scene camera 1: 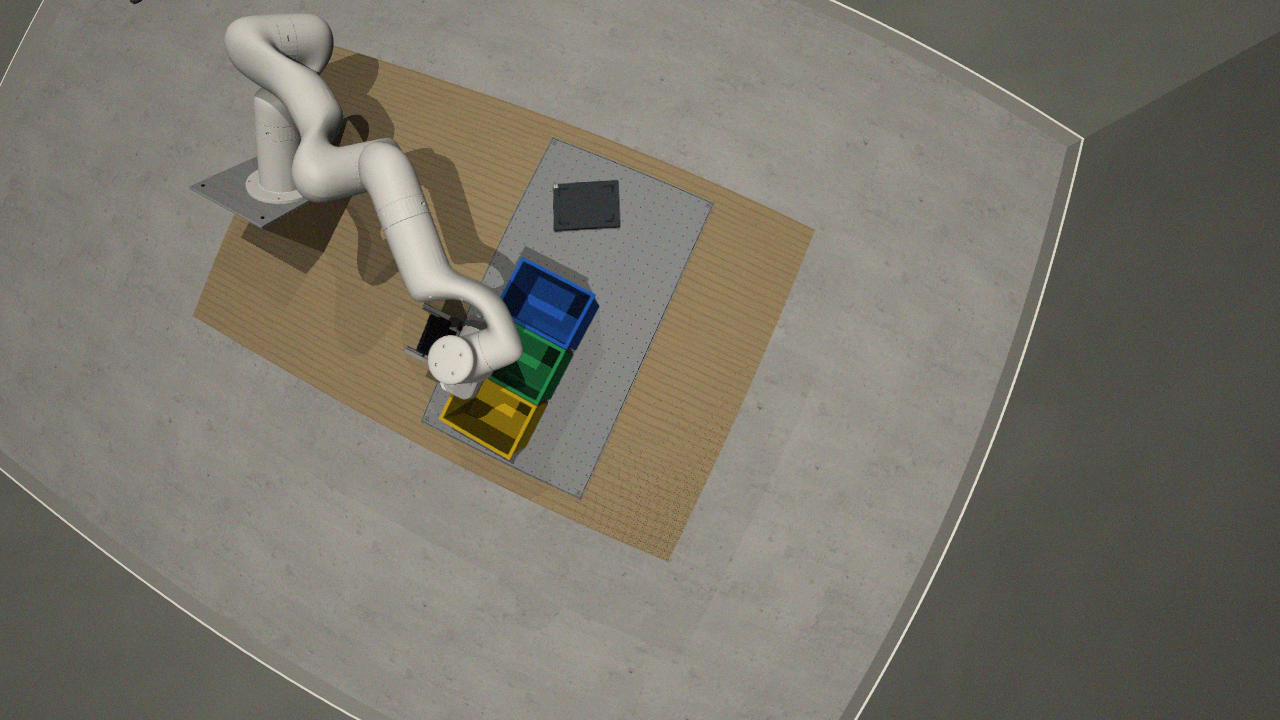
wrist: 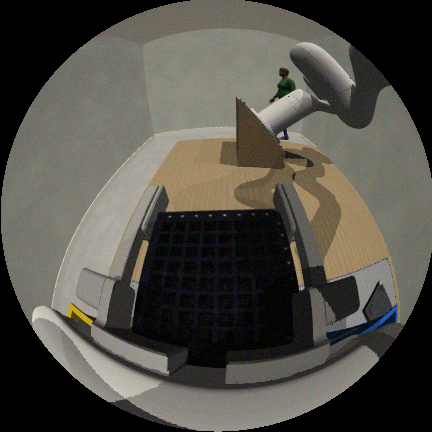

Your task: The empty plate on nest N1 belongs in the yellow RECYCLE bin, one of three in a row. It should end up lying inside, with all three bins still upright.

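The plate (scene camera 1: 435,333) (wrist: 215,280) is black with a grid of wells. My gripper (scene camera 1: 427,331) (wrist: 221,212) is shut on it, one finger along each side. In the scene view, gripper and plate are over the wooden table, left of the green bin and up-left of the yellow bin. The yellow bin (scene camera 1: 526,431) (wrist: 80,316) stands upright at the lower end of the row; part of its upper rim is hidden by the arm. The dark nest (scene camera 1: 586,205) (wrist: 378,302) lies at the upper part of the grey board, with no plate on it.
The green bin (scene camera 1: 556,376) stands upright between the yellow and blue bins, partly under the wrist. The blue bin (scene camera 1: 586,324) (wrist: 372,325) is upright too. The grey board (scene camera 1: 626,268) lies on the wooden table (scene camera 1: 733,295). A person (wrist: 285,87) stands behind the robot base.
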